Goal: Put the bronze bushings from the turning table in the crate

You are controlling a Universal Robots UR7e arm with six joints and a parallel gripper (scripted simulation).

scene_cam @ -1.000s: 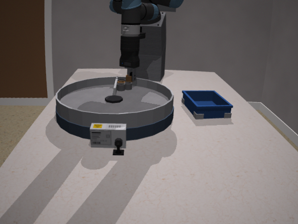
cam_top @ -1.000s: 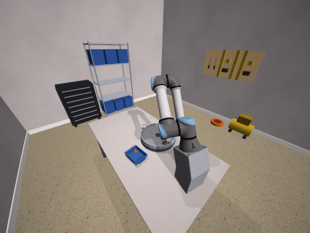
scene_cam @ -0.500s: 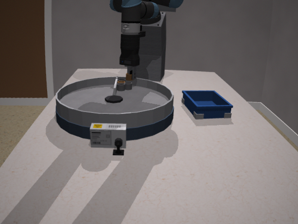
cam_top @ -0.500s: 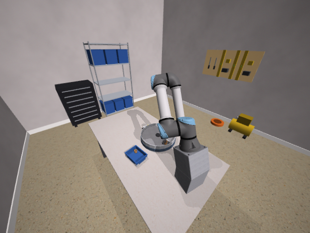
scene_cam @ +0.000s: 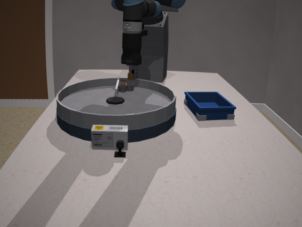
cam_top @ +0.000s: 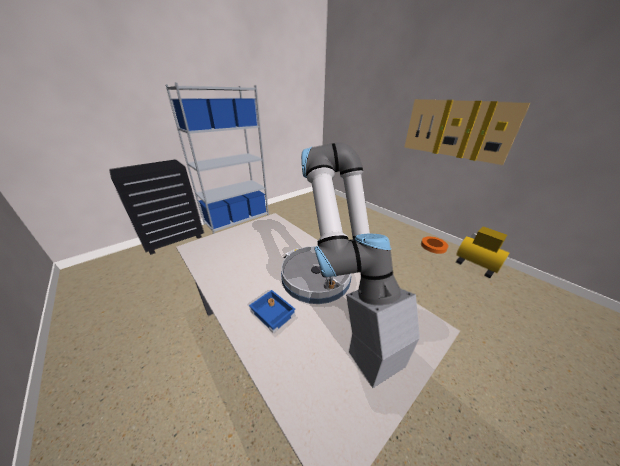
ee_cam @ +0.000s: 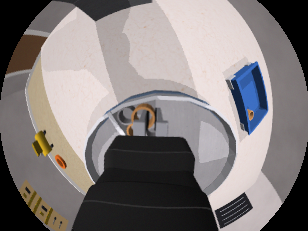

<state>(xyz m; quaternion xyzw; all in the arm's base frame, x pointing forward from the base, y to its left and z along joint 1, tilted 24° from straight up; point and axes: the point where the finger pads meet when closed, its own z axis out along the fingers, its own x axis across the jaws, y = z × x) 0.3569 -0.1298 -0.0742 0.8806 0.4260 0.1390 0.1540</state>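
The blue crate is 27 cm to the left of my hand, 16 cm ahead of it and 9 cm below it. Round my hand: grey turning table (16 cm ahead, 9 cm to the right, 6 cm below).
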